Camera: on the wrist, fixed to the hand. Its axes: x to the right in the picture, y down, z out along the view.
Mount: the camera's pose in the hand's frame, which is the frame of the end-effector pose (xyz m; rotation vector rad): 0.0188 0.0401 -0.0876 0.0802 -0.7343 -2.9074
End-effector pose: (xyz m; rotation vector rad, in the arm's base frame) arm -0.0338 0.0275 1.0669 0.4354 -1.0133 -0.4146
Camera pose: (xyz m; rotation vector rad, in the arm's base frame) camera 0.0568 0.0649 1.0613 -1.2264 0.1185 2.3253
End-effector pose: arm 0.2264 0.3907 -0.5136 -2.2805 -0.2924 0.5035
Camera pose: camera 0.2841 0.3140 -0.4930 0.2940 -2.6678 -0.3762
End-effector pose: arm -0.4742 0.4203 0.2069 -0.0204 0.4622 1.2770
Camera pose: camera -0.5354 0.4262 0.1304 -0.0952 -0.3779 -1.6035
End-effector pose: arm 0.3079 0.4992 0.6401 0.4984 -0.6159 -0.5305
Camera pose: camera 0.3903 0.5423 0.6087 -0.7166 0.0348 2.5095
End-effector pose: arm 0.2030 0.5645 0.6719 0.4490 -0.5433 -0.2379
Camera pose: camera 0.2704 0.6238 0.6323 -0.7863 0.1092 2.7965
